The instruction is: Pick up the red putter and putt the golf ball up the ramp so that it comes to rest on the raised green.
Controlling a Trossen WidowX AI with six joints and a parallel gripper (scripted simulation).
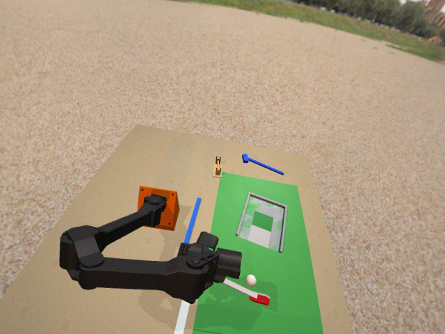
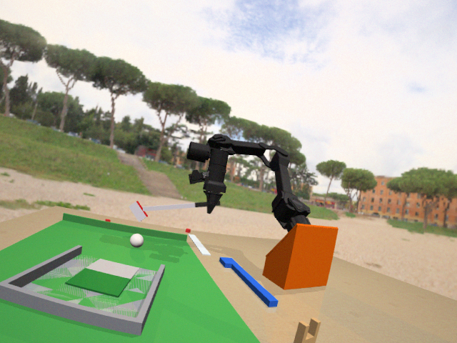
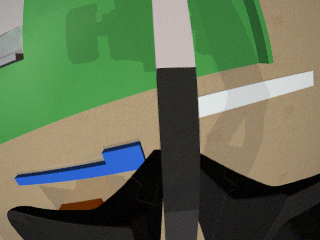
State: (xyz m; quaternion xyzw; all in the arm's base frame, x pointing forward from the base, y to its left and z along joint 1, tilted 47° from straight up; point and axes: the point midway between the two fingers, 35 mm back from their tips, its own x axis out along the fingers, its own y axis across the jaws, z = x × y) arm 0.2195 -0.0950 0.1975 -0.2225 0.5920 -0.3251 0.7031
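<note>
The red putter lies 12 cm ahead of my gripper tip and 2 cm to the right of it. Also, from my gripper tip: green mat: 26 cm ahead, 19 cm to the left, 14 cm below; white strip: 16 cm to the right, 14 cm below, 2 cm behind; white golf ball: 21 cm ahead, 12 cm below, 1 cm to the left.
</note>
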